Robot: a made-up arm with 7 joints. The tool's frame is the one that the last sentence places.
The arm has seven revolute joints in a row. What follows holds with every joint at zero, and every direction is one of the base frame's.
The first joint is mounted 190 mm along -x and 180 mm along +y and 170 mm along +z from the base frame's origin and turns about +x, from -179.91 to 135.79 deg.
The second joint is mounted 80 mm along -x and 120 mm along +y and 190 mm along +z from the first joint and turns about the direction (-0.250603, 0.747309, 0.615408), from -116.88 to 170.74 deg.
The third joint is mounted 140 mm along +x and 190 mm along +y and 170 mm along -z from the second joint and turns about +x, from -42.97 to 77.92 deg.
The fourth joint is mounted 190 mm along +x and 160 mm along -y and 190 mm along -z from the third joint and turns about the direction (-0.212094, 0.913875, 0.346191), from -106.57 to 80.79 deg.
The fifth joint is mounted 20 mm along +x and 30 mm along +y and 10 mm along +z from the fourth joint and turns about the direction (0.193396, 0.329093, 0.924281), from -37.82 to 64.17 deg.
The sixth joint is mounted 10 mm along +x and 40 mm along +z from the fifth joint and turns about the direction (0.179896, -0.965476, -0.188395), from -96.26 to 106 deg.
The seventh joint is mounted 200 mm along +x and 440 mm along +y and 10 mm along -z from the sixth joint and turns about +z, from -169.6 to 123.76 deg.
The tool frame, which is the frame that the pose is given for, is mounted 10 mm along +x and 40 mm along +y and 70 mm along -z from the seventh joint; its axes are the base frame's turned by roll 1.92, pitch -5.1 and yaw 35.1 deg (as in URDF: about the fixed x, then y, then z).
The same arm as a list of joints. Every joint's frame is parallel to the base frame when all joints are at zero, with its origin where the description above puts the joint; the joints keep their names.
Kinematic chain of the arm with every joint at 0, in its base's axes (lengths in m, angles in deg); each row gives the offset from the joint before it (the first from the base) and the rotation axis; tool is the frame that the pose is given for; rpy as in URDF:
joint 1: xyz -0.1900 0.1800 0.1700 axis +x
joint 2: xyz -0.0800 0.1200 0.1900 axis -0.250603 0.747309 0.615408
joint 3: xyz 0.1400 0.1900 -0.1700 axis +x
joint 4: xyz 0.1900 -0.1600 -0.1900 axis -0.212094 0.913875 0.346191
joint 5: xyz 0.0200 0.0300 0.0100 axis 0.193396 0.329093 0.924281
joint 6: xyz 0.0100 0.0000 0.0400 axis 0.179896 -0.965476 -0.188395
joint 7: xyz 0.2000 0.4400 -0.0100 axis +z
tool: xyz 0.0100 0.0400 -0.0700 rpy 1.92 -5.10 35.10
Joint limits (deg, base to tool): -179.91..135.79 -116.88..170.74 -42.97..77.92 -106.57..80.79 -37.82..64.17 -96.26..106.00 -169.60..123.76

